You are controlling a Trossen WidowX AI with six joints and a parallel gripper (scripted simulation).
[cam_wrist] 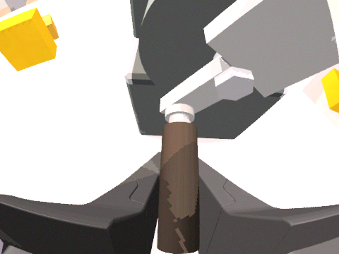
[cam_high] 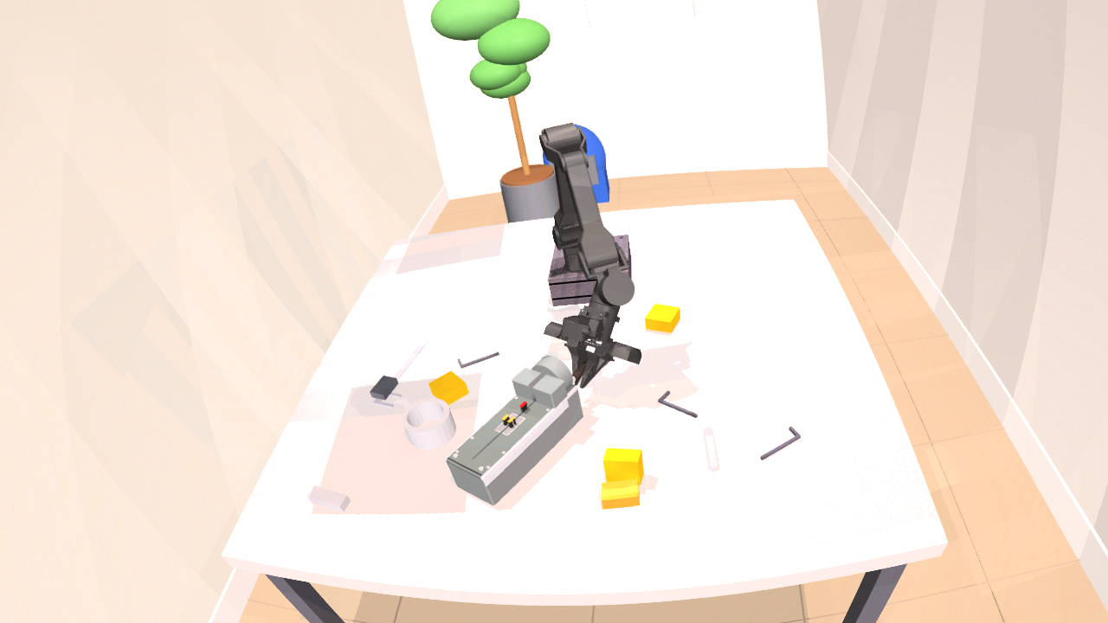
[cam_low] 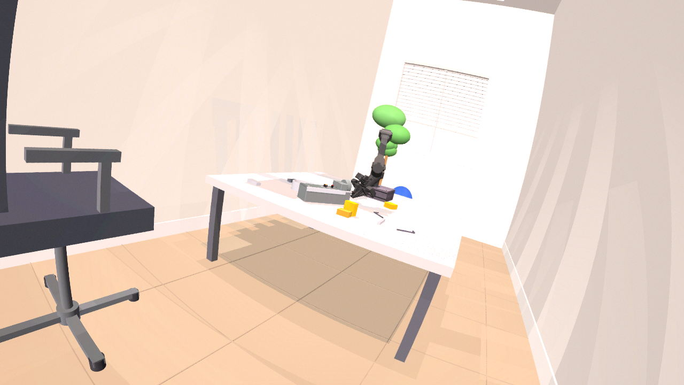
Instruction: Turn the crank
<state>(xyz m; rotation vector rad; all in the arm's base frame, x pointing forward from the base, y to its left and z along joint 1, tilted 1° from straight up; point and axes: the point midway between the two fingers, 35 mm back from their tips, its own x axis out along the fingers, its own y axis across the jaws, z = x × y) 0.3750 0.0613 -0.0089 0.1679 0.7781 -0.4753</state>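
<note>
Right now the brown crank handle is 1 cm behind my gripper tip, 1 cm to the left of it and 3 cm above it. From my gripper tip the other things lie so: red pointer: 10 cm ahead, 7 cm to the right, 4 cm above.
</note>
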